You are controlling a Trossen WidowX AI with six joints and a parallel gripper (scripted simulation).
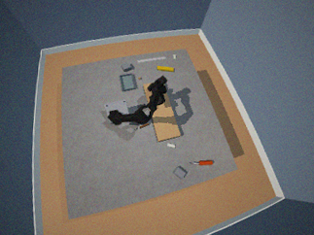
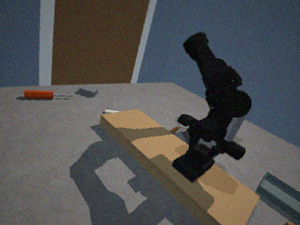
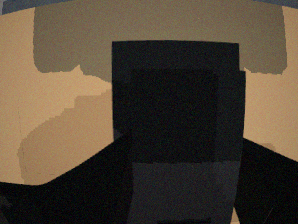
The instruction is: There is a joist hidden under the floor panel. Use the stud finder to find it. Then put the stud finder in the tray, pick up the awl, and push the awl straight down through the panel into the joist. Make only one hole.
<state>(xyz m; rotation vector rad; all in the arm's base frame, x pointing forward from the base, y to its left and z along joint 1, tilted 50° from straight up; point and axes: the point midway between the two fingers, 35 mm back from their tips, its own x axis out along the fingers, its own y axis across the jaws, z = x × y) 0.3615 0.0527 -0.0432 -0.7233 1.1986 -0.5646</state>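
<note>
Right now the tray is 22 cm behind my gripper tip, 25 cm to the left of it and 5 cm below it. Also, from my gripper tip: black stud finder 2 cm behind, 2 cm above; small orange cube 10 cm behind, 27 cm to the left, 6 cm below; awl 20 cm behind, 19 cm to the right, 6 cm below.
</note>
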